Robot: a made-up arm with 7 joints.
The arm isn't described. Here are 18 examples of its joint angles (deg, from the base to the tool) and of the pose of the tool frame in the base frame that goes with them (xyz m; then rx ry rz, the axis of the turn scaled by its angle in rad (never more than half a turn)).
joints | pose
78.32 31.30 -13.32 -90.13 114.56 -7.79 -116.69 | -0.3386 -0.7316 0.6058 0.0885 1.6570 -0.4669
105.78 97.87 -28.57 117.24 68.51 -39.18 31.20 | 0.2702 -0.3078 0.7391 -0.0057 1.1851 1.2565
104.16 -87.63 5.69 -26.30 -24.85 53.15 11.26 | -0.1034 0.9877 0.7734 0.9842 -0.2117 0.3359
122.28 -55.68 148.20 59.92 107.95 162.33 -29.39 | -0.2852 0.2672 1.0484 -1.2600 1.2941 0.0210
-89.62 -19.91 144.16 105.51 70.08 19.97 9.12 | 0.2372 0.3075 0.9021 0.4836 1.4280 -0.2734
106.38 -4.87 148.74 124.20 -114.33 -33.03 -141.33 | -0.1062 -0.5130 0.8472 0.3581 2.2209 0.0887
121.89 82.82 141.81 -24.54 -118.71 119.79 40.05 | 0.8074 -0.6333 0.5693 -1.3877 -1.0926 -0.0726
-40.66 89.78 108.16 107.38 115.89 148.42 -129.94 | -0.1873 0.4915 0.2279 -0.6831 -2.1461 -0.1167
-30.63 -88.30 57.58 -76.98 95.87 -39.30 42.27 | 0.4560 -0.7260 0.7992 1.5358 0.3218 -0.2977
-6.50 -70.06 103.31 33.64 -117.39 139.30 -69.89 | 0.8194 -0.0722 0.8960 0.3003 -2.7458 0.0897
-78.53 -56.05 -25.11 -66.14 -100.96 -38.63 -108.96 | 0.1374 -0.2716 1.1861 1.6120 -0.9070 2.4904
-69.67 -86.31 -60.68 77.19 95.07 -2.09 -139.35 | -0.2329 -0.8879 0.0630 0.1996 -0.0202 -1.3662
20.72 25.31 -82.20 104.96 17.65 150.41 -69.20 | -0.1161 -0.5577 0.9044 -0.9185 -2.0494 -1.9625
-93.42 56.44 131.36 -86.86 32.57 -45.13 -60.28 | -0.4411 0.4942 1.0186 -0.0965 -1.6139 1.3483
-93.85 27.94 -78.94 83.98 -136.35 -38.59 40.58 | -0.5400 0.3229 1.2008 0.8514 -0.9868 -0.0509
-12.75 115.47 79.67 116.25 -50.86 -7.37 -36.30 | -0.3521 0.5504 0.3331 -1.9284 -1.8617 -1.1371
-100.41 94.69 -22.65 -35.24 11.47 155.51 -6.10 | 0.1008 0.8094 0.0242 0.3894 0.2034 -2.9656
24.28 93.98 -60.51 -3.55 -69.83 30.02 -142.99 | -1.0866 -0.4602 0.2313 -0.9664 -0.2091 -1.9011
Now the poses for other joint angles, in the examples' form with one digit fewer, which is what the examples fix.
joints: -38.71 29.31 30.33 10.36 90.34 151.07 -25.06
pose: -0.306 0.196 1.252 -2.568 0.998 0.039
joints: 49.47 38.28 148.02 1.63 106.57 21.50 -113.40
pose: -0.461 -0.717 1.238 -1.225 -1.196 -1.223
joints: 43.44 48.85 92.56 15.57 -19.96 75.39 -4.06
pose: -0.581 -0.671 1.138 2.499 -0.485 1.359
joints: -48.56 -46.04 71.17 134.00 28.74 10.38 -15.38
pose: 0.379 0.016 0.386 0.011 1.689 -0.207
